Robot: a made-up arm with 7 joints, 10 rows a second.
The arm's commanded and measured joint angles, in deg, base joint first. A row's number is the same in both.
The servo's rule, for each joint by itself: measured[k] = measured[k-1] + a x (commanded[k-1-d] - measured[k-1]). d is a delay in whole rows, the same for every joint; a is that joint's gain. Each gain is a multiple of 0.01, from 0.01 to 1. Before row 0 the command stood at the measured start. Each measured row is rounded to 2 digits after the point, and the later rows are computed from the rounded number. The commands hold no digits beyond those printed.
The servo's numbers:
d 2
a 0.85 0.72 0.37 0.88 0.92 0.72 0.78
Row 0, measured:
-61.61, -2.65, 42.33, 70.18, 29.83, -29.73, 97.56
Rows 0 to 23, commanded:
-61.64, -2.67, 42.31, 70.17, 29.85, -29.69, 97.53
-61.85, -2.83, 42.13, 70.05, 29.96, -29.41, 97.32
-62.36, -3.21, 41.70, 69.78, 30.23, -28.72, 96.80
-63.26, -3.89, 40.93, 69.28, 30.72, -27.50, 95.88
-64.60, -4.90, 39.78, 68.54, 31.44, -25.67, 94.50
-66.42, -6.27, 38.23, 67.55, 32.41, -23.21, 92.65
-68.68, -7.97, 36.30, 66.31, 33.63, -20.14, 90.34
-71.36, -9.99, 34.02, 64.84, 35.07, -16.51, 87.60
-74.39, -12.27, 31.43, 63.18, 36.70, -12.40, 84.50
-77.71, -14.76, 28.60, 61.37, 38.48, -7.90, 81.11
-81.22, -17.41, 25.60, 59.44, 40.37, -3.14, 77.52
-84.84, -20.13, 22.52, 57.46, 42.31, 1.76, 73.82
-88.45, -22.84, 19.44, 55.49, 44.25, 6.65, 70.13
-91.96, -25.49, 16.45, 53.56, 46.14, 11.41, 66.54
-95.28, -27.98, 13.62, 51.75, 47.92, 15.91, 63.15
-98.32, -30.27, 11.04, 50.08, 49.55, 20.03, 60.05
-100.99, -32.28, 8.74, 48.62, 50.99, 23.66, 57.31
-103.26, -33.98, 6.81, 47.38, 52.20, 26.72, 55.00
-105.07, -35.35, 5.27, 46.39, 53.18, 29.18, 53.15
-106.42, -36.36, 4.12, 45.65, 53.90, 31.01, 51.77
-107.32, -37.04, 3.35, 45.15, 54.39, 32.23, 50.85
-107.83, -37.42, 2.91, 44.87, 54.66, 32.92, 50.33
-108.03, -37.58, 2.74, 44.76, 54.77, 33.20, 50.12
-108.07, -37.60, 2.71, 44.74, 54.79, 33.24, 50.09
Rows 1 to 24, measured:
-61.61, -2.65, 42.33, 70.18, 29.83, -29.73, 97.56
-61.61, -2.65, 42.33, 70.18, 29.83, -29.73, 97.56
-61.64, -2.66, 42.32, 70.17, 29.85, -29.70, 97.54
-61.82, -2.78, 42.25, 70.06, 29.95, -29.49, 97.37
-62.28, -3.09, 42.05, 69.81, 30.21, -28.94, 96.93
-63.11, -3.67, 41.64, 69.34, 30.68, -27.90, 96.11
-64.38, -4.56, 40.95, 68.64, 31.38, -26.29, 94.85
-66.11, -5.79, 39.94, 67.68, 32.33, -24.07, 93.13
-68.29, -7.36, 38.59, 66.47, 33.53, -21.24, 90.95
-70.90, -9.25, 36.90, 65.04, 34.95, -17.83, 88.34
-73.87, -11.42, 34.88, 63.40, 36.56, -13.92, 85.34
-77.13, -13.82, 32.56, 61.61, 38.33, -9.59, 82.04
-80.61, -16.40, 29.98, 59.70, 40.21, -4.95, 78.51
-84.21, -19.09, 27.22, 57.73, 42.14, -0.12, 74.85
-87.81, -21.79, 24.34, 55.76, 44.08, 4.75, 71.17
-91.34, -24.45, 21.42, 53.82, 45.98, 9.55, 67.56
-94.69, -26.99, 18.53, 52.00, 47.76, 14.13, 64.12
-97.78, -29.35, 15.76, 50.31, 49.41, 18.38, 60.95
-100.51, -31.46, 13.16, 48.82, 50.86, 22.18, 58.11
-102.85, -33.27, 10.81, 47.55, 52.09, 25.45, 55.68
-104.74, -34.77, 8.76, 46.53, 53.09, 28.14, 53.71
-106.17, -35.91, 7.04, 45.76, 53.84, 30.21, 52.20
-107.15, -36.72, 5.67, 45.22, 54.35, 31.66, 51.15
-107.73, -37.22, 4.65, 44.91, 54.64, 32.57, 50.51

